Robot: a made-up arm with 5 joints.
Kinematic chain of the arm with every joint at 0, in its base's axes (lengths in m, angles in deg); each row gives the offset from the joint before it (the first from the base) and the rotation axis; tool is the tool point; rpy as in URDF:
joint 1: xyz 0 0 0.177 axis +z
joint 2: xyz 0 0 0 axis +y
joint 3: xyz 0.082 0 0.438 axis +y
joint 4: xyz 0.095 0 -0.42 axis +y
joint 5: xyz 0.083 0 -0.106 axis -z
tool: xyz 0 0 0 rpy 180 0 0
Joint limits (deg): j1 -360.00..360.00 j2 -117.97..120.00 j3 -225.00..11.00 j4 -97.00..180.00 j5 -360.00..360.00
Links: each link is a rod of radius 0.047 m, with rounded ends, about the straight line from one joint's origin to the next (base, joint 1, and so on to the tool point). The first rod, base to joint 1, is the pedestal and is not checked.
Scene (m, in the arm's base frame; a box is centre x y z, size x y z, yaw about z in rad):
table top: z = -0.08
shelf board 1: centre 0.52 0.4 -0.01 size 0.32 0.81 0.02 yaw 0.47
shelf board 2: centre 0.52 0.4 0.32 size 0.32 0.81 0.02 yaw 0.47
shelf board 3: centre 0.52 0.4 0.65 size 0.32 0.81 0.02 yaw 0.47
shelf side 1: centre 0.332 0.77 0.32 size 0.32 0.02 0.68 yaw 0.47
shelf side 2: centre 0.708 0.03 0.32 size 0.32 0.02 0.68 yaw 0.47
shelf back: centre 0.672 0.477 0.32 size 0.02 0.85 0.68 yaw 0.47
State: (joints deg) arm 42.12 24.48 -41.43 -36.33 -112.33
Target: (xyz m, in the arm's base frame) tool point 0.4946 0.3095 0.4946
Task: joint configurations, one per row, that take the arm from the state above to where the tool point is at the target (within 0.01 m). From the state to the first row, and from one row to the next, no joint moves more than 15 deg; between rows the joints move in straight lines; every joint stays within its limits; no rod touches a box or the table.
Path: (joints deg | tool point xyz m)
1: 45.88 17.77 -29.62 -38.19 -112.33 | 0.3659 0.3773 0.1731
2: 49.63 11.06 -17.80 -40.06 -112.33 | 0.2864 0.3369 0.1731
3: 53.39 4.35 -5.99 -41.92 -112.33 | 0.2118 0.2851 0.1708
4: 44.25 -9.95 -14.82 -45.64 -112.33 | 0.2829 0.2756 0.3237
5: 35.11 -24.25 -23.64 -49.37 -112.33 | 0.2984 0.2098 0.4946
6: 33.58 -11.12 -37.53 -45.18 -112.33 | 0.3951 0.2623 0.5063
7: 32.04 2.00 -51.43 -40.99 -112.33 | 0.4946 0.3095 0.4947

